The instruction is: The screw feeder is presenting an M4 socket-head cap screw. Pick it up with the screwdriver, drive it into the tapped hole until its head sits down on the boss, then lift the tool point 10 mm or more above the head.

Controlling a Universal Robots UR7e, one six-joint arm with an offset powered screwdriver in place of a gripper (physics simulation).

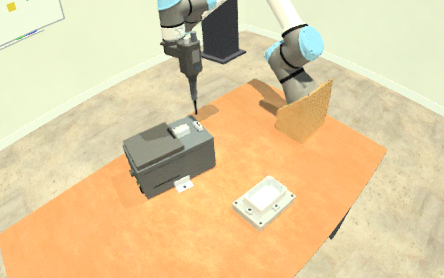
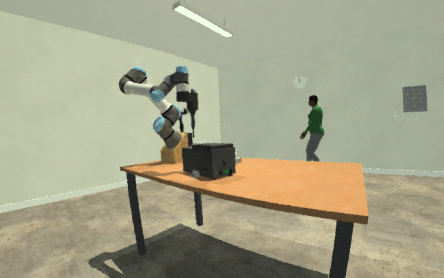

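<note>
The screw feeder (image 1: 175, 167) (image 2: 210, 161) is a dark grey box on the table. Its small white pick-up part (image 1: 198, 126) is on top, near one end; a screw in it is too small to make out. My screwdriver (image 1: 196, 113) (image 2: 193, 135) points down, its thin bit tip in the air a little above that end of the feeder, apart from it. No screw shows on the tip, so it looks empty. A white open-topped housing (image 1: 265, 194) sits on a pale base plate (image 1: 260, 222). Dark spots show at its lugs and corners; which is the tapped hole I cannot tell.
The orange table (image 1: 220, 250) (image 2: 300, 185) carries everything. A tan board (image 1: 305, 117) (image 2: 172, 154) stands by the arm's base. A white block (image 1: 181, 131) sits on the feeder top, and a small white bracket (image 1: 184, 184) is at its foot. A person (image 2: 315, 125) stands beyond the table.
</note>
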